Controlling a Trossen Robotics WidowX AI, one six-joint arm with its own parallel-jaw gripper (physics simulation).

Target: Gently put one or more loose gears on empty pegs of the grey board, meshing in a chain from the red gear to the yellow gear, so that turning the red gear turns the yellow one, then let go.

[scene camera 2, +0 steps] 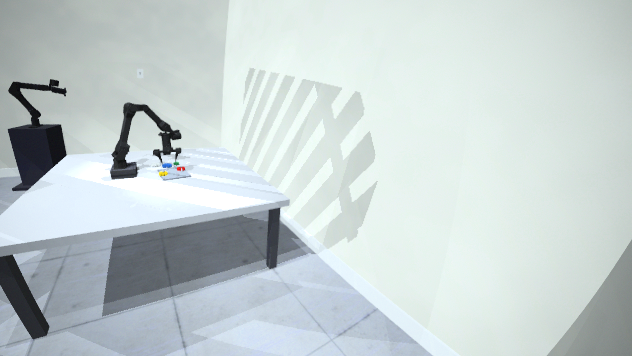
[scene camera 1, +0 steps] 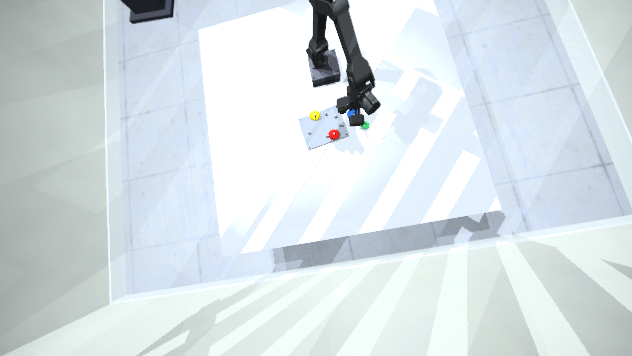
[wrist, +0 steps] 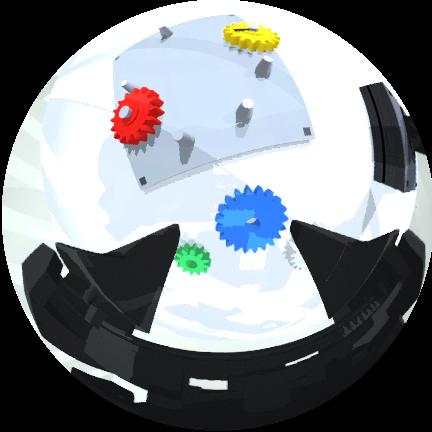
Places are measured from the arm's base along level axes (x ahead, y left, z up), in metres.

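Pixels of known places: gripper, between the fingertips: (scene camera 2: 168,163) (scene camera 1: 353,115) (wrist: 236,227); arm's base, origin of its link: (scene camera 2: 120,167) (scene camera 1: 318,62).
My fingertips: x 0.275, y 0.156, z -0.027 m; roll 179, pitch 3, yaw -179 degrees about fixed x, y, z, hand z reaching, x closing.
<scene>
For each thing: its top centre in the pictures, then the offset to it from my fingertips. Level surfaces: height alone.
- blue gear, centre of its top: (wrist: 252,224) (scene camera 1: 353,113) (scene camera 2: 166,164) dz -0.012, dx -0.015, dy +0.005 m
- small green gear, centre of its top: (wrist: 190,263) (scene camera 1: 365,124) (scene camera 2: 176,162) dz -0.012, dx +0.046, dy +0.055 m
- white gear, centre of its top: (wrist: 314,252) dz -0.012, dx -0.094, dy +0.042 m
- grey board, centre of its top: (wrist: 185,44) (scene camera 1: 322,124) (scene camera 2: 172,169) dz +0.001, dx +0.034, dy -0.153 m
- red gear, centre of its top: (wrist: 127,112) (scene camera 1: 333,133) dz -0.004, dx +0.085, dy -0.099 m
- yellow gear, centre of its top: (scene camera 1: 314,114) (scene camera 2: 163,172) dz -0.003, dx -0.022, dy -0.188 m
- white table, height of its surface: dz -0.029 m
My gripper (scene camera 1: 350,113) (scene camera 2: 169,160) (wrist: 236,227) is open and empty, with its fingertips low on either side of the blue gear (scene camera 1: 351,113) (scene camera 2: 167,165) (wrist: 265,215), which lies flat on the table beside the board. A small green gear (scene camera 1: 365,125) (scene camera 2: 176,163) (wrist: 201,260) lies near the left finger in the wrist view. A white gear (wrist: 295,254) is partly hidden behind the right finger there. The grey board (scene camera 1: 320,132) (scene camera 2: 175,177) (wrist: 205,75) bears the red gear (scene camera 1: 334,134) (scene camera 2: 181,169) (wrist: 145,117), the yellow gear (scene camera 1: 315,115) (scene camera 2: 163,174) (wrist: 257,41) and several empty pegs.
The arm's dark base (scene camera 1: 325,75) (scene camera 2: 124,171) (wrist: 392,137) stands on the white table (scene camera 1: 250,175) (scene camera 2: 100,205) near the board. A second arm (scene camera 2: 35,87) stands on a dark pedestal (scene camera 2: 37,155) beyond the table.
</scene>
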